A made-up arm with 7 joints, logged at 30 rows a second.
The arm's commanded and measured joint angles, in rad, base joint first. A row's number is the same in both.
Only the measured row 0 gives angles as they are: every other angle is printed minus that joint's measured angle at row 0.
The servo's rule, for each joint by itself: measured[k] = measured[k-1] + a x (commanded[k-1-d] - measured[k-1]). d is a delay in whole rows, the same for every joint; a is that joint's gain. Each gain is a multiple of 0.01, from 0.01 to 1. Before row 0 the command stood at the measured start. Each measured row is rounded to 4 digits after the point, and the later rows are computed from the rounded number. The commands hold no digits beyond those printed.
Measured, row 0:
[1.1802 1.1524 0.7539 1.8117 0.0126 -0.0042 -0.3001]
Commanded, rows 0 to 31:
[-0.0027 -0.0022 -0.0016 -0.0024 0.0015 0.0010 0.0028]
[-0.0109 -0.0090 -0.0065 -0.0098 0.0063 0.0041 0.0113]
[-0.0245 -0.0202 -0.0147 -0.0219 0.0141 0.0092 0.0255]
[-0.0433 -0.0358 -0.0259 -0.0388 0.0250 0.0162 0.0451]
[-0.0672 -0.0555 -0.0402 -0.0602 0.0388 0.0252 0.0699]
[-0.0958 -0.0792 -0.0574 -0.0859 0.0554 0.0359 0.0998]
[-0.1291 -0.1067 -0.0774 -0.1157 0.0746 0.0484 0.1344]
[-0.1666 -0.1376 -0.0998 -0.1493 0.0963 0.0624 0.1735]
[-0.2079 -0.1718 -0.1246 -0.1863 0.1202 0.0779 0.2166]
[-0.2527 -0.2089 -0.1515 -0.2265 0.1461 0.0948 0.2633]
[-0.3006 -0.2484 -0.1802 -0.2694 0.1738 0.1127 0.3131]
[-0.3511 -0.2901 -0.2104 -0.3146 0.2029 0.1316 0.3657]
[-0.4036 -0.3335 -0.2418 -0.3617 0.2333 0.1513 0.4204]
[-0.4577 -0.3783 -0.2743 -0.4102 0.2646 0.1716 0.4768]
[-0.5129 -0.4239 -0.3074 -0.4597 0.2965 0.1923 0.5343]
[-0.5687 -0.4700 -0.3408 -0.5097 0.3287 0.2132 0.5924]
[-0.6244 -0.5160 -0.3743 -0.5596 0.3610 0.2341 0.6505]
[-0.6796 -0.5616 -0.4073 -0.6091 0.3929 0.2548 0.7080]
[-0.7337 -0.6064 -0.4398 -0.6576 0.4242 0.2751 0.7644]
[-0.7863 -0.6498 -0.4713 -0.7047 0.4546 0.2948 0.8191]
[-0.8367 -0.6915 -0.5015 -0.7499 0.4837 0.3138 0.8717]
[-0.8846 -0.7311 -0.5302 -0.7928 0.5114 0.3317 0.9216]
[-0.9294 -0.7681 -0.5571 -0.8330 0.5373 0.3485 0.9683]
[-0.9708 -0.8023 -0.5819 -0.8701 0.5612 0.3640 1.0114]
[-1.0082 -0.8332 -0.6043 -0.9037 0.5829 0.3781 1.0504]
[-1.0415 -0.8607 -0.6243 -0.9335 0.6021 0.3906 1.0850]
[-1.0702 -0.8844 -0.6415 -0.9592 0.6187 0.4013 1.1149]
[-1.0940 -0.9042 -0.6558 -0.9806 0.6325 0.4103 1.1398]
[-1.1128 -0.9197 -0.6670 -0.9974 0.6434 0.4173 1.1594]
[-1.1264 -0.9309 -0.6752 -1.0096 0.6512 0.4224 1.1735]
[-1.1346 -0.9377 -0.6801 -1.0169 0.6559 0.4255 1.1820]
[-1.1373 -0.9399 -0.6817 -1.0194 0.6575 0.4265 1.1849]
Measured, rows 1 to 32:
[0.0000 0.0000 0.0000 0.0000 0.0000 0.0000 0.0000]
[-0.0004 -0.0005 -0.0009 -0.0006 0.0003 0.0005 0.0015]
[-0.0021 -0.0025 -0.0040 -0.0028 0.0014 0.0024 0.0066]
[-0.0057 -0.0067 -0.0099 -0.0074 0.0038 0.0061 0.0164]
[-0.0117 -0.0137 -0.0187 -0.0149 0.0078 0.0116 0.0313]
[-0.0206 -0.0237 -0.0305 -0.0258 0.0137 0.0189 0.0514]
[-0.0326 -0.0370 -0.0453 -0.0402 0.0216 0.0281 0.0766]
[-0.0480 -0.0537 -0.0630 -0.0583 0.0317 0.0391 0.1067]
[-0.0670 -0.0738 -0.0832 -0.0801 0.0440 0.0517 0.1414]
[-0.0895 -0.0973 -0.1060 -0.1056 0.0585 0.0658 0.1805]
[-0.1156 -0.1241 -0.1310 -0.1346 0.0751 0.0815 0.2236]
[-0.1452 -0.1539 -0.1581 -0.1670 0.0939 0.0983 0.2701]
[-0.1781 -0.1866 -0.1869 -0.2024 0.1146 0.1163 0.3198]
[-0.2142 -0.2219 -0.2171 -0.2406 0.1372 0.1352 0.3721]
[-0.2532 -0.2594 -0.2486 -0.2813 0.1614 0.1549 0.4265]
[-0.2948 -0.2989 -0.2809 -0.3241 0.1871 0.1751 0.4826]
[-0.3386 -0.3400 -0.3138 -0.3686 0.2140 0.1957 0.5397]
[-0.3843 -0.3822 -0.3471 -0.4144 0.2419 0.2164 0.5973]
[-0.4315 -0.4253 -0.3802 -0.4611 0.2706 0.2371 0.6549]
[-0.4799 -0.4688 -0.4130 -0.5083 0.2998 0.2576 0.7118]
[-0.5289 -0.5122 -0.4451 -0.5554 0.3292 0.2777 0.7676]
[-0.5781 -0.5552 -0.4761 -0.6021 0.3586 0.2972 0.8217]
[-0.6271 -0.5974 -0.5059 -0.6479 0.3876 0.3158 0.8736]
[-0.6755 -0.6384 -0.5341 -0.6923 0.4160 0.3335 0.9228]
[-0.7227 -0.6777 -0.5604 -0.7350 0.4436 0.3500 0.9689]
[-0.7684 -0.7150 -0.5845 -0.7755 0.4701 0.3652 1.0113]
[-0.8121 -0.7500 -0.6064 -0.8134 0.4952 0.3789 1.0496]
[-0.8534 -0.7823 -0.6257 -0.8484 0.5187 0.3910 1.0836]
[-0.8919 -0.8116 -0.6423 -0.8801 0.5403 0.4014 1.1128]
[-0.9272 -0.8375 -0.6559 -0.9083 0.5599 0.4100 1.1370]
[-0.9591 -0.8599 -0.6665 -0.9326 0.5772 0.4167 1.1560]
[-0.9872 -0.8786 -0.6740 -0.9528 0.5922 0.4215 1.1695]
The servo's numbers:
d 1
a 0.16 0.24 0.55 0.24 0.19 0.54 0.52

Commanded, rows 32 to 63:
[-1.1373 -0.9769 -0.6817 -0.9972 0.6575 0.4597 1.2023]
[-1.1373 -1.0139 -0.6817 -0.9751 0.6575 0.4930 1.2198]
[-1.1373 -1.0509 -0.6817 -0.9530 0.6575 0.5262 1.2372]
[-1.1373 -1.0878 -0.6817 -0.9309 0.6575 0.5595 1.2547]
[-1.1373 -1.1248 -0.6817 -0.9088 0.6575 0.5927 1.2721]
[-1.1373 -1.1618 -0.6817 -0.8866 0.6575 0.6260 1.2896]
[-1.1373 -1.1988 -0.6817 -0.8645 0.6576 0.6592 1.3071]
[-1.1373 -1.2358 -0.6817 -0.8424 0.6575 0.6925 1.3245]
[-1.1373 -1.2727 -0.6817 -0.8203 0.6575 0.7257 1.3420]
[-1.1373 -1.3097 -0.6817 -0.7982 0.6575 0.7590 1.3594]
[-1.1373 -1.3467 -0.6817 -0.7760 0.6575 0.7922 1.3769]
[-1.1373 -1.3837 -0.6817 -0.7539 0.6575 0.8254 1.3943]
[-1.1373 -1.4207 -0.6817 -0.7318 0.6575 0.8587 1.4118]
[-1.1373 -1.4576 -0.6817 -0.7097 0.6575 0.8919 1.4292]
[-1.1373 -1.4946 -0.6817 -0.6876 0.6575 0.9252 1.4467]
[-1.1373 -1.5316 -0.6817 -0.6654 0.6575 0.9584 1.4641]
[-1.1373 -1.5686 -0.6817 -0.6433 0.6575 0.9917 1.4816]
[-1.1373 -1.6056 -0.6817 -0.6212 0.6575 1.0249 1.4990]
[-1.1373 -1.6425 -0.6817 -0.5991 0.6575 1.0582 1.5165]
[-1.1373 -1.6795 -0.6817 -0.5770 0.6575 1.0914 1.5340]
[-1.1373 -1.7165 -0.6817 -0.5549 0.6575 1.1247 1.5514]
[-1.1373 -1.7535 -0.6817 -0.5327 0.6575 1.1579 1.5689]
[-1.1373 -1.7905 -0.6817 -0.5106 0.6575 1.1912 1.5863]
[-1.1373 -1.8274 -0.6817 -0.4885 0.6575 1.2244 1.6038]
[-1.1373 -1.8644 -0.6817 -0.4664 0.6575 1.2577 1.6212]
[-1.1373 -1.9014 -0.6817 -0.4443 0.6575 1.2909 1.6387]
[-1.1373 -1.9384 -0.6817 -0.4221 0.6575 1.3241 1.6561]
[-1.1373 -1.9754 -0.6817 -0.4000 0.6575 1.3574 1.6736]
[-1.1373 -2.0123 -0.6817 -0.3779 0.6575 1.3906 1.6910]
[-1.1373 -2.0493 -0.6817 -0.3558 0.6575 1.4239 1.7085]
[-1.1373 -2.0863 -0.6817 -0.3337 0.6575 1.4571 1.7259]
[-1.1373 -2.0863 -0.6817 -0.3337 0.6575 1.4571 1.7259]
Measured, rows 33 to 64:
[-1.0112 -0.8933 -0.6782 -0.9688 0.6046 0.4242 1.1775]
[-1.0314 -0.9134 -0.6801 -0.9756 0.6147 0.4434 1.1904]
[-1.0483 -0.9375 -0.6810 -0.9755 0.6228 0.4702 1.2057]
[-1.0625 -0.9647 -0.6814 -0.9701 0.6294 0.5004 1.2221]
[-1.0745 -0.9942 -0.6816 -0.9607 0.6347 0.5323 1.2391]
[-1.0845 -1.0255 -0.6817 -0.9482 0.6390 0.5649 1.2563]
[-1.0929 -1.0582 -0.6817 -0.9334 0.6425 0.5979 1.2736]
[-1.1000 -1.0919 -0.6817 -0.9169 0.6454 0.6310 1.2910]
[-1.1060 -1.1264 -0.6817 -0.8990 0.6477 0.6642 1.3084]
[-1.1110 -1.1615 -0.6817 -0.8801 0.6496 0.6974 1.3259]
[-1.1152 -1.1971 -0.6817 -0.8604 0.6511 0.7307 1.3433]
[-1.1187 -1.2330 -0.6817 -0.8401 0.6523 0.7639 1.3608]
[-1.1217 -1.2692 -0.6817 -0.8194 0.6533 0.7971 1.3782]
[-1.1242 -1.3056 -0.6817 -0.7984 0.6541 0.8304 1.3957]
[-1.1263 -1.3421 -0.6817 -0.7771 0.6547 0.8636 1.4131]
[-1.1281 -1.3787 -0.6817 -0.7556 0.6552 0.8969 1.4306]
[-1.1296 -1.4154 -0.6817 -0.7340 0.6556 0.9301 1.4480]
[-1.1308 -1.4522 -0.6817 -0.7122 0.6560 0.9634 1.4655]
[-1.1318 -1.4890 -0.6817 -0.6904 0.6563 0.9966 1.4829]
[-1.1327 -1.5258 -0.6817 -0.6685 0.6565 1.0299 1.5004]
[-1.1334 -1.5627 -0.6817 -0.6465 0.6567 1.0631 1.5179]
[-1.1340 -1.5996 -0.6817 -0.6245 0.6569 1.0964 1.5353]
[-1.1345 -1.6365 -0.6817 -0.6025 0.6570 1.1296 1.5528]
[-1.1349 -1.6735 -0.6817 -0.5804 0.6571 1.1629 1.5702]
[-1.1353 -1.7104 -0.6817 -0.5583 0.6572 1.1961 1.5877]
[-1.1356 -1.7474 -0.6817 -0.5362 0.6573 1.2294 1.6051]
[-1.1359 -1.7844 -0.6817 -0.5141 0.6573 1.2626 1.6226]
[-1.1361 -1.8214 -0.6817 -0.4920 0.6573 1.2958 1.6400]
[-1.1363 -1.8584 -0.6817 -0.4699 0.6573 1.3291 1.6575]
[-1.1365 -1.8953 -0.6817 -0.4478 0.6573 1.3623 1.6749]
[-1.1366 -1.9323 -0.6817 -0.4257 0.6573 1.3956 1.6924]
[-1.1367 -1.9693 -0.6817 -0.4036 0.6573 1.4288 1.7098]

